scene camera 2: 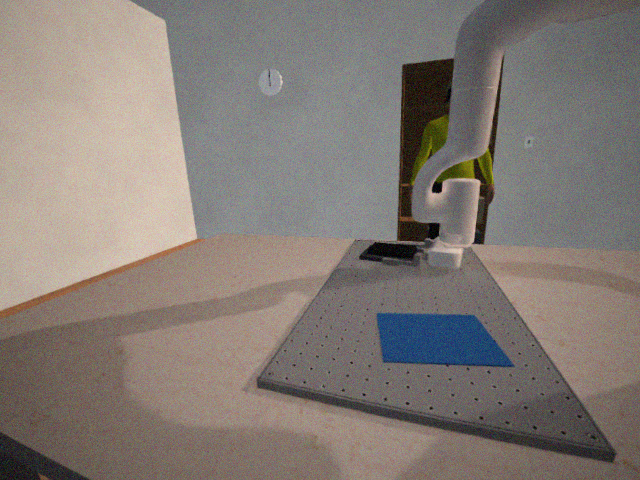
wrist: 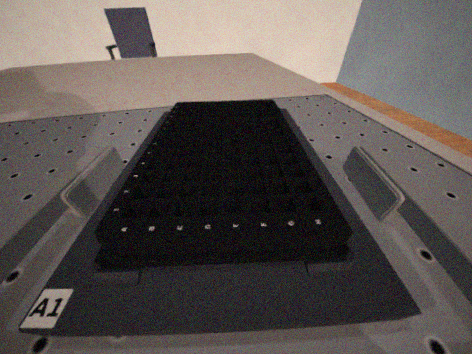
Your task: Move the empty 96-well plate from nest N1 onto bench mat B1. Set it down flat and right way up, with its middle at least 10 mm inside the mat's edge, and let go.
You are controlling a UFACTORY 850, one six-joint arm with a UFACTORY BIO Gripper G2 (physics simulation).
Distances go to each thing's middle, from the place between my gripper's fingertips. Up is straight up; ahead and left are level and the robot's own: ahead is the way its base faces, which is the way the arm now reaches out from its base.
Labels:
Right now my hand is 10 mm below the black 96-well plate [wrist: 222, 182]. From my hand the other things lie so: A1 label [wrist: 46, 311]: 70 mm to the left, 70 mm behind; blue bench mat B1 [scene camera 2: 443, 339]: 380 mm to the left, 120 mm behind, 10 mm below.

